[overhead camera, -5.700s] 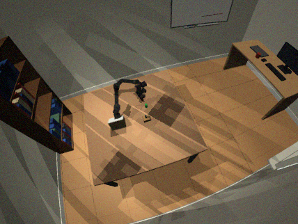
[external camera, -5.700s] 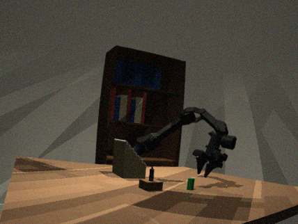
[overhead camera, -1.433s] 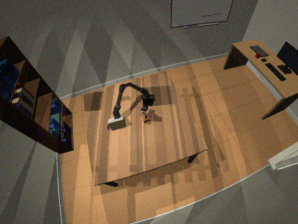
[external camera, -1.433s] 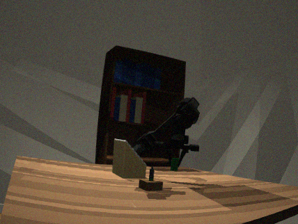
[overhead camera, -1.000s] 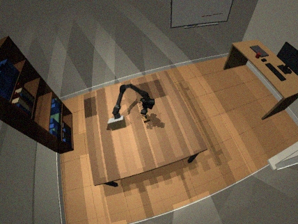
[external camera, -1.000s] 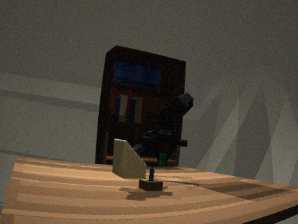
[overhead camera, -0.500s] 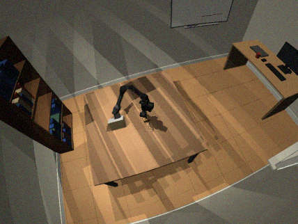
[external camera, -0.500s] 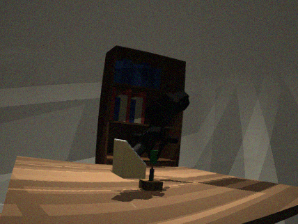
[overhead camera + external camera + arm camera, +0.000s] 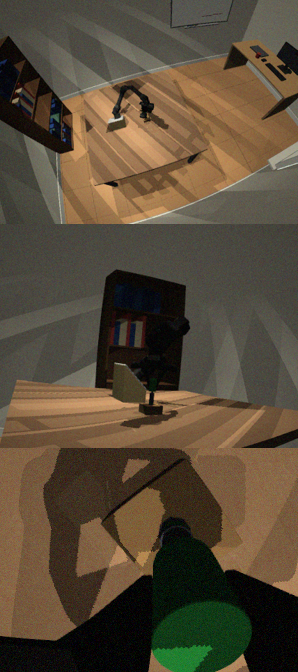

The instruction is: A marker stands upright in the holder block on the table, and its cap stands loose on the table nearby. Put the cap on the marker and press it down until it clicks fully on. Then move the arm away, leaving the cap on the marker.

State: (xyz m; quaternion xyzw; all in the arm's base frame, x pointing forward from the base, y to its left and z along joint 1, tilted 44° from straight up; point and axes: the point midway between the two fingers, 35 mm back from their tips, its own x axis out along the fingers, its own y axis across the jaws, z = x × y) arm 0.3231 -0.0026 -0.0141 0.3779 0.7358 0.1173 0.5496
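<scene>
Now: the dark marker 40 mm below my gripper tip. Round my gripper tip: holder block: 100 mm below; then green cap: 10 mm above.
</scene>
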